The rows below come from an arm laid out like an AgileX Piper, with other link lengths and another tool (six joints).
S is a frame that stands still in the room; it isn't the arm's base.
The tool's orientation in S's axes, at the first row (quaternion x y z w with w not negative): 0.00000 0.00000 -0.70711 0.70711
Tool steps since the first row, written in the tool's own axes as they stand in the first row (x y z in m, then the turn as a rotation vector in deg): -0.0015 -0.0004 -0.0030 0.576 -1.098 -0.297; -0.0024 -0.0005 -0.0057 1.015 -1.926 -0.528; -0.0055 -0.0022 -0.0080 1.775 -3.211 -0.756; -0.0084 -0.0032 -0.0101 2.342 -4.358 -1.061; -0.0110 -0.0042 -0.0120 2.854 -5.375 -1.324; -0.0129 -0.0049 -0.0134 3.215 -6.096 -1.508
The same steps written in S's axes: -0.0004 0.0015 -0.0030 -1.098 -0.576 -0.297; -0.0005 0.0024 -0.0057 -1.926 -1.015 -0.528; -0.0022 0.0055 -0.0080 -3.211 -1.775 -0.756; -0.0032 0.0084 -0.0101 -4.358 -2.342 -1.061; -0.0042 0.0110 -0.0120 -5.375 -2.854 -1.324; -0.0049 0.0129 -0.0134 -6.096 -3.215 -1.508
